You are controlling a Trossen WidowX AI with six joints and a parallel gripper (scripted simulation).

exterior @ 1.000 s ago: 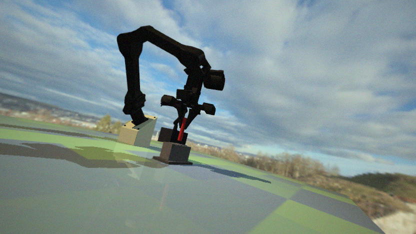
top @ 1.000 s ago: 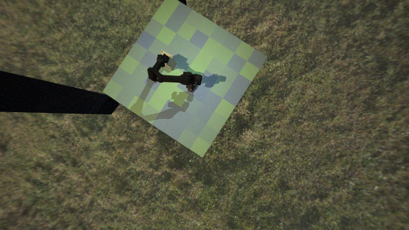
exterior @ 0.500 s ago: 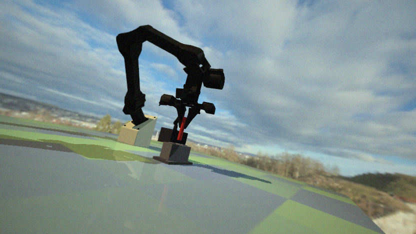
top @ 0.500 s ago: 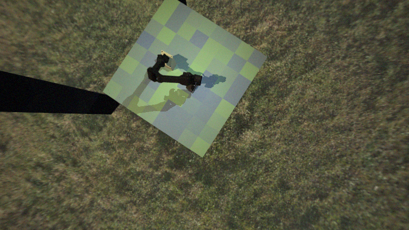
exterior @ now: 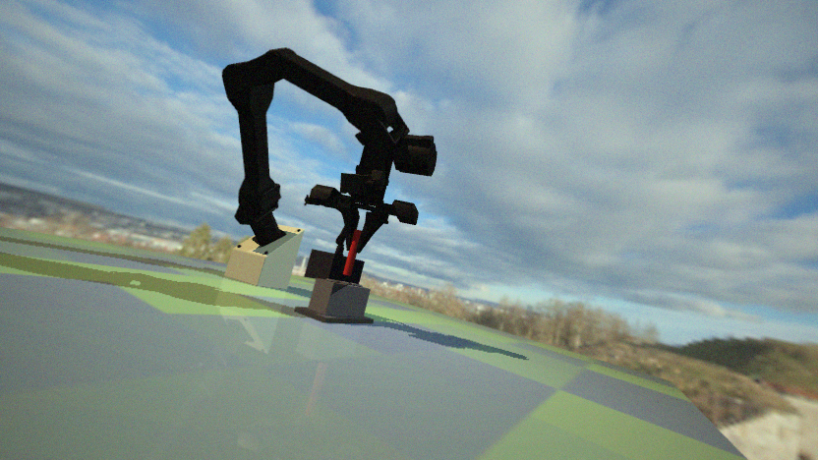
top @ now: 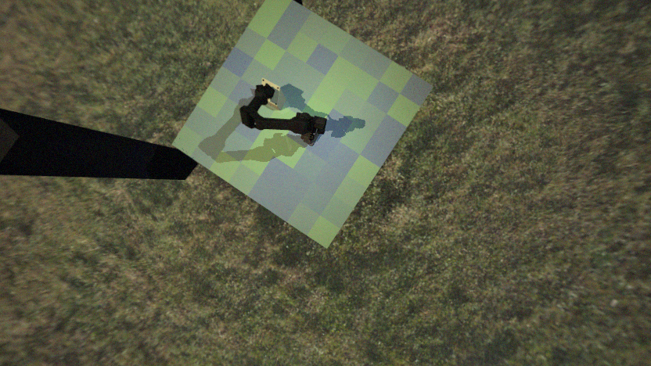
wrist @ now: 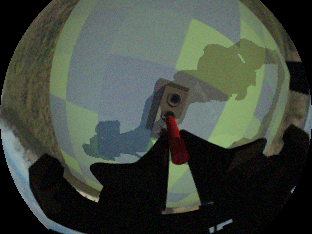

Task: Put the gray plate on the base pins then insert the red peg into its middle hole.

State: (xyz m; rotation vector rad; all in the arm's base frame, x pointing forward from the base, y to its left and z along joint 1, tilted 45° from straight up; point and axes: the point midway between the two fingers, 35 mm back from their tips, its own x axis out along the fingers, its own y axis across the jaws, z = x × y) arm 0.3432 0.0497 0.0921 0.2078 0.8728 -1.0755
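My gripper tip is now 70 mm above the gray plate. Round my gripper tip: dark base (110 mm below); red peg (right at my gripper tip).
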